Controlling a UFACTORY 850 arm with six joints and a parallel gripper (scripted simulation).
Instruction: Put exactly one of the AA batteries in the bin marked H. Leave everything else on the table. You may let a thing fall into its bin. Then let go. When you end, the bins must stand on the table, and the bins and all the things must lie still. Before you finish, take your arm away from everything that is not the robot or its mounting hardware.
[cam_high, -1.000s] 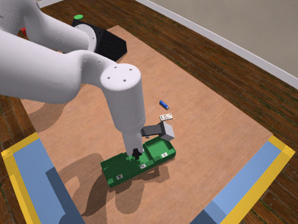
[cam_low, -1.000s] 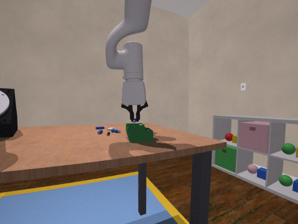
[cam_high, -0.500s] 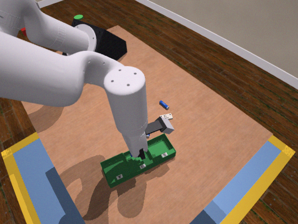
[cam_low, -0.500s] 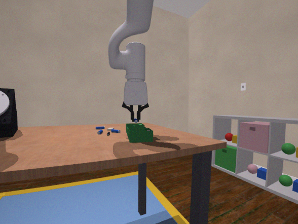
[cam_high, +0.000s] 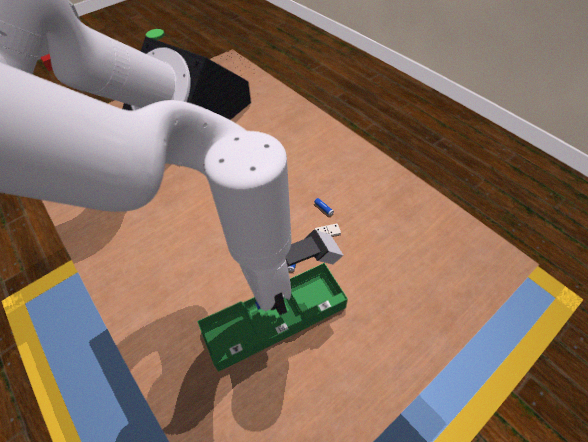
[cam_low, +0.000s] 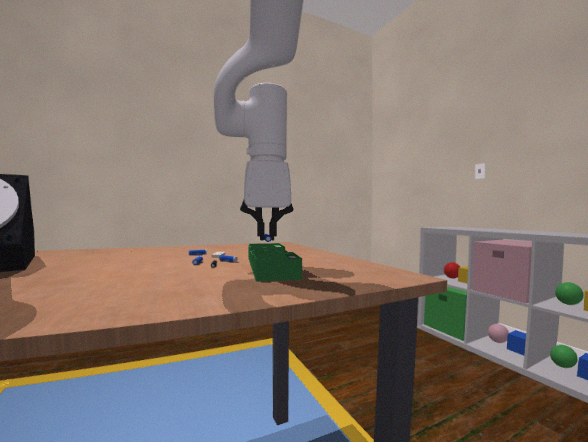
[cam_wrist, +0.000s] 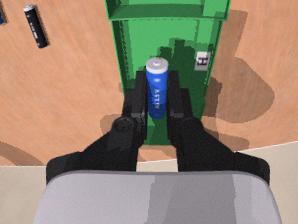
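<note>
Now: the green three-compartment bin 60 mm below my hand and 10 mm ahead of it. From my hand the other things lie so: blue battery (20 mm below); white domino (210 mm to the left, 80 mm below, 40 mm behind); thin black battery (100 mm behind, 80 mm below, 70 mm to the left).
</note>
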